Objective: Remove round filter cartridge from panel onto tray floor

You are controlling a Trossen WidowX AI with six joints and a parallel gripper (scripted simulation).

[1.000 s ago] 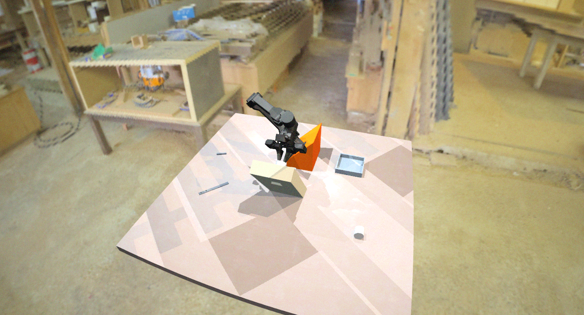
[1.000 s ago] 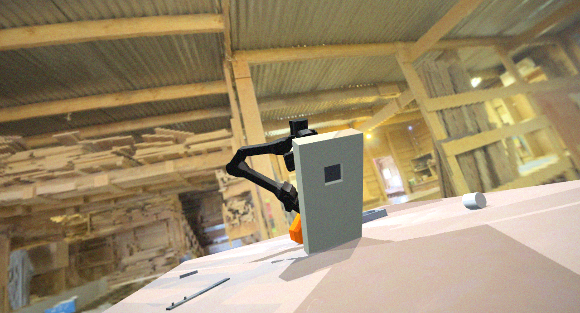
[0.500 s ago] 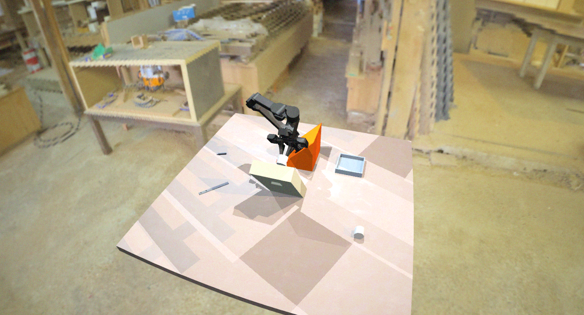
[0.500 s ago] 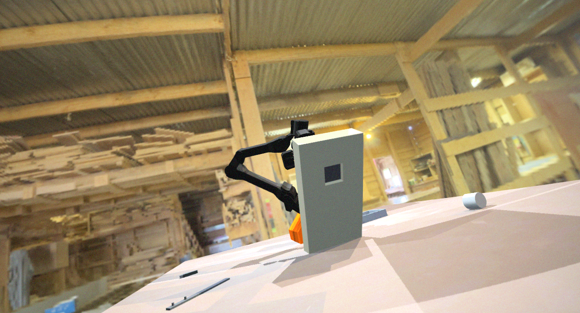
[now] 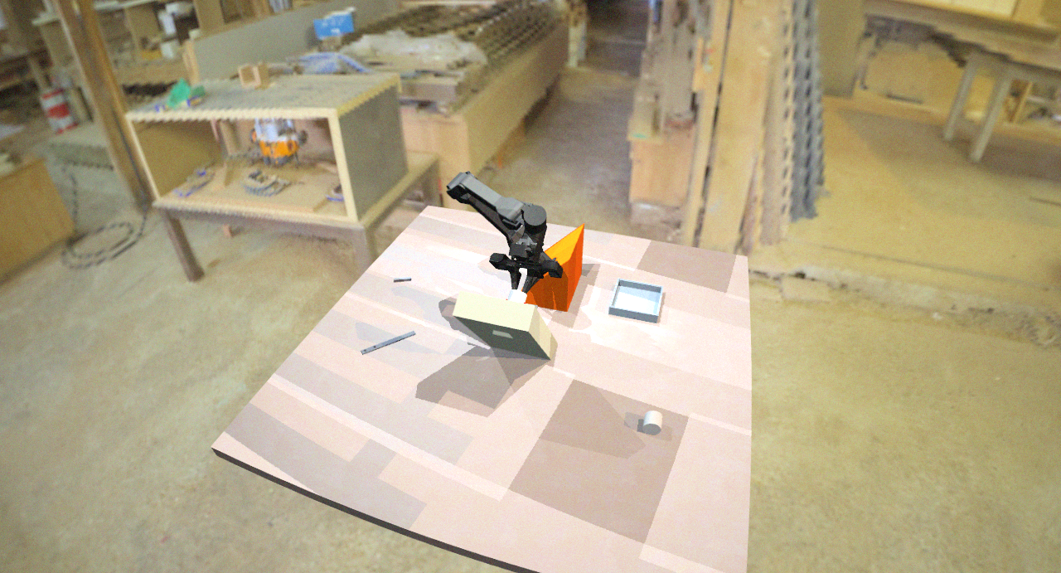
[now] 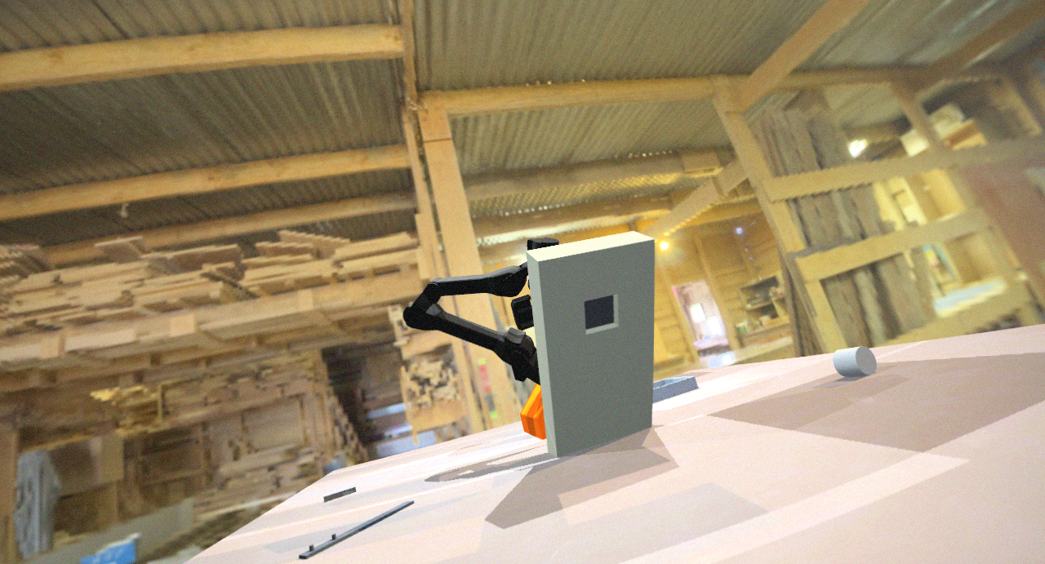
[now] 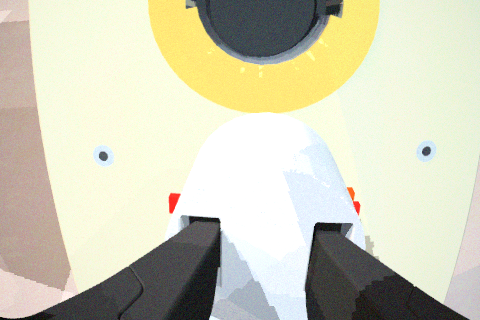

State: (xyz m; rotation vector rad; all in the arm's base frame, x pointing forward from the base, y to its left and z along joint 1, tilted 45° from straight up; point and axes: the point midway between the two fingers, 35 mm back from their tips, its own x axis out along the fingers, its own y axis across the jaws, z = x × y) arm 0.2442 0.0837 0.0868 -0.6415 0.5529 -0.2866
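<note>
The cream service panel lies 40 mm ahead of my gripper tip and 70 mm below it. Round my gripper tip: round filter cartridge 10 mm ahead, 10 mm below; grey tray 320 mm behind, 280 mm to the left, 210 mm below; short grey piece 230 mm behind, 490 mm to the right, 210 mm below.
</note>
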